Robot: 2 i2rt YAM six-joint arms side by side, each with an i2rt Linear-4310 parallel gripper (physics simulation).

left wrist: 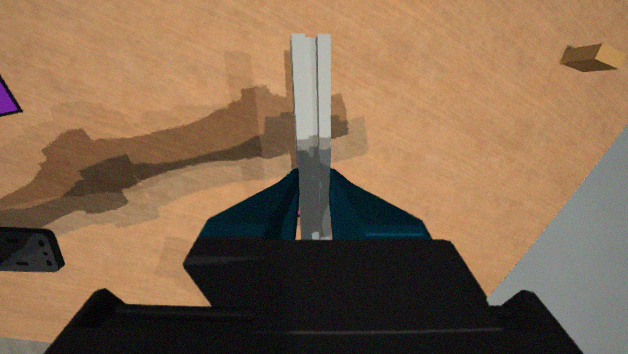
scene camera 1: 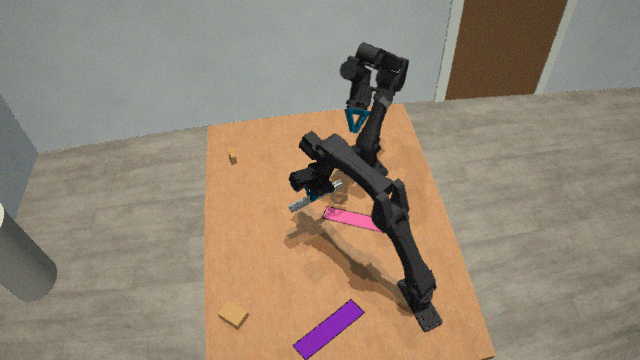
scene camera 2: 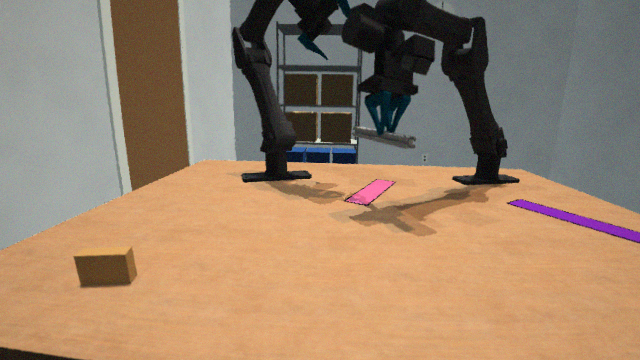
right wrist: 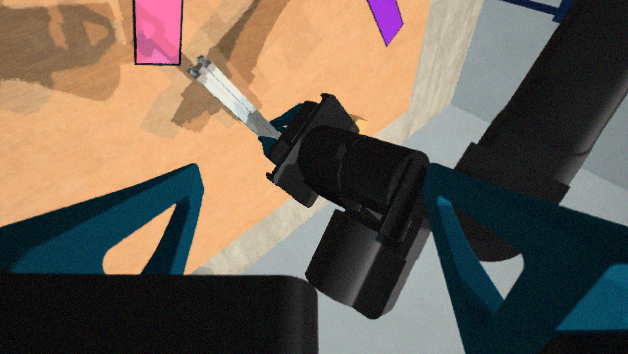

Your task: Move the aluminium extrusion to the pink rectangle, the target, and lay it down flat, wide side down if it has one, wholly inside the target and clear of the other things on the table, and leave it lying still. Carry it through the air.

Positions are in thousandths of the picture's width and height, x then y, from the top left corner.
Scene:
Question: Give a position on an aluminium extrusion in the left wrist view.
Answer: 494, 162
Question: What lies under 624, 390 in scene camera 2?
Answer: An aluminium extrusion.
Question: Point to a small tan block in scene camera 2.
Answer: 179, 738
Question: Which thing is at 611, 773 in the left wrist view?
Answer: My left gripper.

